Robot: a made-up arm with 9 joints.
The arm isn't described. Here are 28 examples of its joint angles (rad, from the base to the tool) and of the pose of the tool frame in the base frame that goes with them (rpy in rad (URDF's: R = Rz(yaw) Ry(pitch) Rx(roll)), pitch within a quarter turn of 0, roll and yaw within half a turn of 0; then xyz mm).
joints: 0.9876 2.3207 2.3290 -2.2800 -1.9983 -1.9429 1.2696 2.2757 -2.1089
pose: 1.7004 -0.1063 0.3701 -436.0 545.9 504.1
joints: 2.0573 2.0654 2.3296 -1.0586 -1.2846 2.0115 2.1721 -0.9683 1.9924
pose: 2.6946 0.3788 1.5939 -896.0 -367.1 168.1
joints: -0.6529 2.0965 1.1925 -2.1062 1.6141 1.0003 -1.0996 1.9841 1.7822
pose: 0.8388 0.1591 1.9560 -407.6 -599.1 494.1
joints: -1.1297 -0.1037 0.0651 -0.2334 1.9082 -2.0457 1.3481 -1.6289 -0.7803
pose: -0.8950 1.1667 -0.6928 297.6 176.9 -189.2
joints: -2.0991 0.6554 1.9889 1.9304 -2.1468 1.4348 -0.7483 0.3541 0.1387
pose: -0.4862 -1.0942 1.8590 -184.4 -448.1 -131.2
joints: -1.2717 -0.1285 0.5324 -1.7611 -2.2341 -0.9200 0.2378 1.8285 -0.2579
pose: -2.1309 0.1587 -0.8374 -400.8 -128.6 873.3
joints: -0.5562 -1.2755 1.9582 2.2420 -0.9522 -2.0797 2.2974 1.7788 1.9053
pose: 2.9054 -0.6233 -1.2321 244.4 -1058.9 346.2
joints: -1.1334 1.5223 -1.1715 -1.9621 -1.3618 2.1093 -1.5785 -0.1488 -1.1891
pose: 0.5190 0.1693 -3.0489 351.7 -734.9 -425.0
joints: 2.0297 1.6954 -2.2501 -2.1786 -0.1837 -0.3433 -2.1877 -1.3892 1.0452
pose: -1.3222 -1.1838 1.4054 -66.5 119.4 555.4
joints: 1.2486 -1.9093 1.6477 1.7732 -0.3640 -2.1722 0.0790 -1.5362 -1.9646
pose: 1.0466 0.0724 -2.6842 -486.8 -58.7 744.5
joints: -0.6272 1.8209 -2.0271 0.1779 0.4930 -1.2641 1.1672 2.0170 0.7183
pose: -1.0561 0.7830 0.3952 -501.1 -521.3 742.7
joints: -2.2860 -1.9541 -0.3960 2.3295 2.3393 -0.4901 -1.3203 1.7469 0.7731
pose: -1.7944 0.9872 -1.1298 259.9 -127.4 190.0
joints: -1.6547 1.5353 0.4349 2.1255 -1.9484 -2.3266 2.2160 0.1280 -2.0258
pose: -2.7549 0.2577 -1.0401 -207.6 -17.8 602.3
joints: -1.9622 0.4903 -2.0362 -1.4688 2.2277 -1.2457 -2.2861 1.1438 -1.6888
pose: 1.5790 0.5263 -0.6561 -152.9 106.9 -442.5
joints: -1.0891 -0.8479 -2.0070 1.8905 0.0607 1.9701 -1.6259 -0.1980 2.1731
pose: -0.1360 -0.2954 -2.2953 295.7 -430.0 222.5
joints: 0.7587 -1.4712 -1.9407 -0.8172 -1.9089 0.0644 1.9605 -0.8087 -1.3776
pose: -1.6708 0.3533 -0.2748 724.5 131.8 112.4
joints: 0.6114 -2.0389 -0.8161 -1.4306 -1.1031 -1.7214 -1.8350 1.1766 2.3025
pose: -0.6987 -0.7132 2.7444 603.9 -175.3 -191.2
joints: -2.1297 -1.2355 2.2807 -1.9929 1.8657 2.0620 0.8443 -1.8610 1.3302
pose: 2.8128 -0.8943 -2.3160 442.7 -335.5 798.7
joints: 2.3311 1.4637 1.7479 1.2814 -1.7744 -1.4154 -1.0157 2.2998 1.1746
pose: -0.4527 1.1321 -2.4500 103.6 -279.8 814.7
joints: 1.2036 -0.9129 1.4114 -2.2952 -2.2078 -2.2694 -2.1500 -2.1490 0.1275
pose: 0.3943 -0.3306 1.0887 -389.1 -360.3 -518.4
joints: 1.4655 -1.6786 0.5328 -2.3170 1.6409 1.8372 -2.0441 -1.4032 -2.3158
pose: 2.8354 0.2116 1.0664 -143.1 -157.3 -199.1
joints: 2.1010 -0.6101 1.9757 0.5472 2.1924 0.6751 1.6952 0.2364 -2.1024
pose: 1.2893 -0.6134 1.3317 88.4 104.3 -20.6
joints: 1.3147 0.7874 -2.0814 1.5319 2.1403 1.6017 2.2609 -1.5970 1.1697
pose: 1.9201 0.6758 1.0388 -325.2 -124.3 21.3
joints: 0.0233 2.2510 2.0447 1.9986 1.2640 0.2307 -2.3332 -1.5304 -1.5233
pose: 1.2167 -1.0003 1.9523 333.5 -355.1 -222.5
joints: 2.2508 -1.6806 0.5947 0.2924 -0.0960 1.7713 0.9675 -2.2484 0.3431
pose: -2.2276 -0.1642 -1.0371 -239.2 -1249.8 280.8
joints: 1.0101 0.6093 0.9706 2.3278 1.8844 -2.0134 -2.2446 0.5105 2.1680
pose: 2.2047 -0.0636 -2.8496 347.7 -804.2 -140.0
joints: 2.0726 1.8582 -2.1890 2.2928 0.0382 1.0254 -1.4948 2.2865 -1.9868
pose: -0.3421 -0.3870 -2.5945 285.1 -402.2 178.9
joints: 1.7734 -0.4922 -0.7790 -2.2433 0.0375 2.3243 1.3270 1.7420 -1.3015
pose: 1.9224 -0.3620 -0.1188 -677.8 454.1 686.5
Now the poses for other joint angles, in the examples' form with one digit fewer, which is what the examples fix.
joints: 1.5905 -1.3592 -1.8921 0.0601 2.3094 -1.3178 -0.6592 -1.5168 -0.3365
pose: 2.897 -0.812 2.037 424 -110 472
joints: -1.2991 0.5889 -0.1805 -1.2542 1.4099 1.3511 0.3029 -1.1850 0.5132
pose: -0.137 -0.416 1.963 493 27 -198
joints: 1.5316 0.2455 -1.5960 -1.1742 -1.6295 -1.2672 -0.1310 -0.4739 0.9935
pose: 1.917 -0.216 0.738 -707 318 381
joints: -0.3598 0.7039 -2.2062 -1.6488 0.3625 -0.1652 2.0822 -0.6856 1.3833
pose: -0.594 -0.710 2.664 472 561 -281
